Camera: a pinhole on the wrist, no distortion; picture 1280 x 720 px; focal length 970.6 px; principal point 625.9 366.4 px. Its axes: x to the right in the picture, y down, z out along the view. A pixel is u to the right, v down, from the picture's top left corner.
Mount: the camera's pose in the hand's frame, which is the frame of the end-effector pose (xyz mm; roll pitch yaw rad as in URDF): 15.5 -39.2 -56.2 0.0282 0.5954 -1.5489
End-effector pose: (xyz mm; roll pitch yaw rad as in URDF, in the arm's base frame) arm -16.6 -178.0 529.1 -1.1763 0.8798 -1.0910
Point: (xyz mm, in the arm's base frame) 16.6 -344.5 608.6
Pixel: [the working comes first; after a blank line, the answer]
In the camera's frame: 72.9 28.1 145.5

1112 554
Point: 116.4 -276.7 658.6
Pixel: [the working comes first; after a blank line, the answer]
In the camera's frame: -16.6 -16.4 229.5

556 297
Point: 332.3 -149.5 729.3
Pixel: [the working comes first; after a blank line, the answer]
In the camera's frame: -207.8 -73.2 396.9

118 187
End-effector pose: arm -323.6 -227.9 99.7 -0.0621 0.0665 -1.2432
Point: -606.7 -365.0 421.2
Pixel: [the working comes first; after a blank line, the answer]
In the camera's frame: 40.4 8.4 461.6

711 384
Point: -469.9 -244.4 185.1
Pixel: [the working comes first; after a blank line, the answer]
In the camera's frame: 16.7 -50.2 170.1

721 80
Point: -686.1 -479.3 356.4
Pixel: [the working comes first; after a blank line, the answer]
In the camera's frame: 168.5 93.0 466.3

977 560
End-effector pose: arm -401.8 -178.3 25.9 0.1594 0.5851 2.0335
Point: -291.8 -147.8 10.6
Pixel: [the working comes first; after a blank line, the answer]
In the camera's frame: 34.2 -24.5 83.7

1022 82
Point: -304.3 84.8 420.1
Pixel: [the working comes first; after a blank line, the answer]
In the camera's frame: -214.0 -61.7 482.4

195 242
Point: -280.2 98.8 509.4
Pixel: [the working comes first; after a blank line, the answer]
In the camera's frame: -246.3 -107.8 557.1

197 179
